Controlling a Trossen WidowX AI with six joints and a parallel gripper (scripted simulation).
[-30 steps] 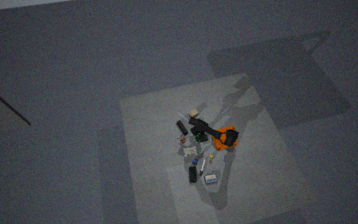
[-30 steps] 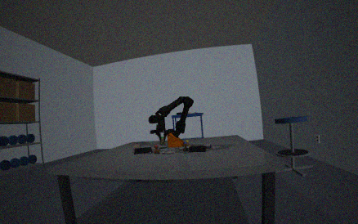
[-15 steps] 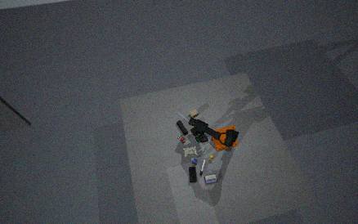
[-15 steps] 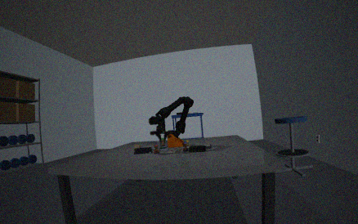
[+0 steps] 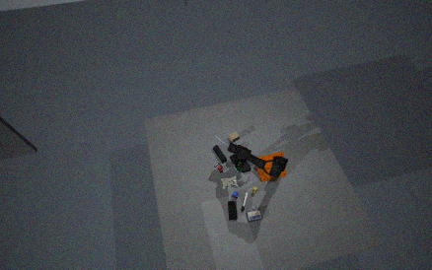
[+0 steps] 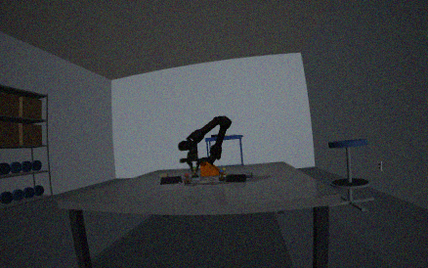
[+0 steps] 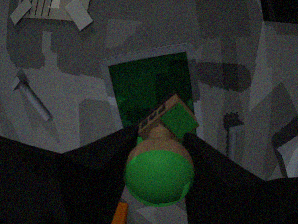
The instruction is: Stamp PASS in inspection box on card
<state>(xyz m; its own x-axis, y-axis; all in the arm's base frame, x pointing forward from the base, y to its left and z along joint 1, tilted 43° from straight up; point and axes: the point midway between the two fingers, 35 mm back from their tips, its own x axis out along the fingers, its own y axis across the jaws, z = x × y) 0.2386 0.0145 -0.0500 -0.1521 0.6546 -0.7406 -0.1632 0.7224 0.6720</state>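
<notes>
My gripper tip is now 4 cm above the green ink pad. Round my gripper tip: green-knobbed stamp right at my gripper tip; then red stamp 15 cm ahead, 1 cm to the left, 3 cm below; then white card 9 cm ahead, 11 cm to the left, 5 cm below.
</notes>
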